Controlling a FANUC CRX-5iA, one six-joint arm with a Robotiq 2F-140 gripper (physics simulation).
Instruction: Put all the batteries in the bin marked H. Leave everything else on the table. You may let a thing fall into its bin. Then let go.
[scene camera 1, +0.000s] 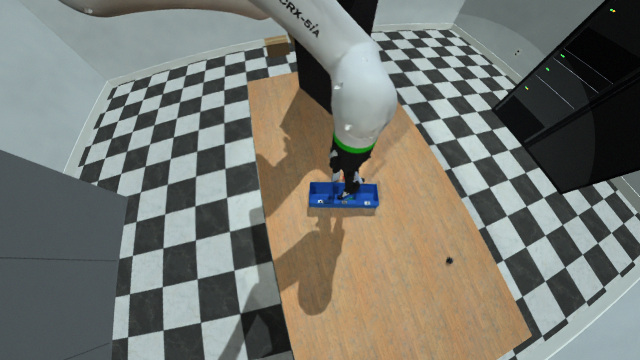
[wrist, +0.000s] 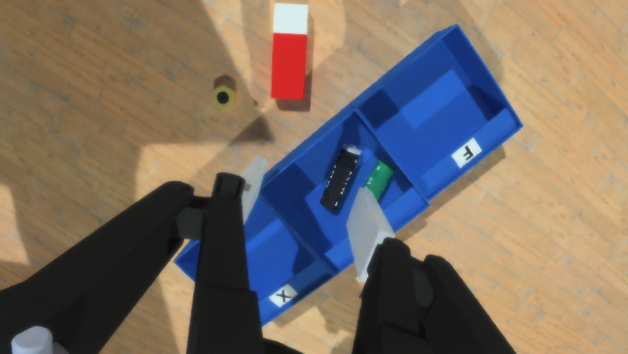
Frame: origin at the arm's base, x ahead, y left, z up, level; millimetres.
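Seen in the pictures: gripper, between the fingertips: (scene camera 1: 340, 187) (wrist: 308, 192).
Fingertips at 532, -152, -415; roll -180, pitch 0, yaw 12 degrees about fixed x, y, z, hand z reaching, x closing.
Observation:
Offsets run from my fingertips to a thing's top centre, as dx, dy, dz. "pt": to the spot under its first point. Level surfaces: height alone.
A blue three-part bin tray {+24, +6, -6} (scene camera 1: 331, 204) (wrist: 405, 211) stands on the table. Its middle compartment, bin H {pt +21, -32, -46} (wrist: 312, 220), lies between those marked F and X; its label is hidden behind a finger in the wrist view. A black battery {+20, +12, -32} (wrist: 341, 180) lies in bin H. A green battery {+47, +12, -32} (wrist: 379, 177) lies beside it, apart from it, its lower end hidden behind the right fingertip. My gripper (scene camera 1: 348, 190) (wrist: 308, 192) is partly open and empty above bin H, its fingers to either side of the black battery in the wrist view.
A red and white block {-56, +71, -40} (wrist: 289, 65) and a brass nut {-84, +20, -44} (wrist: 223, 97) lie on the table {dz -53} (scene camera 1: 390, 280) behind the tray. A small dark object {+382, +278, -37} (scene camera 1: 449, 260) lies near the table's right edge. A black pedestal (scene camera 1: 315, 75) stands at the back. Compartments F and X border bin H.

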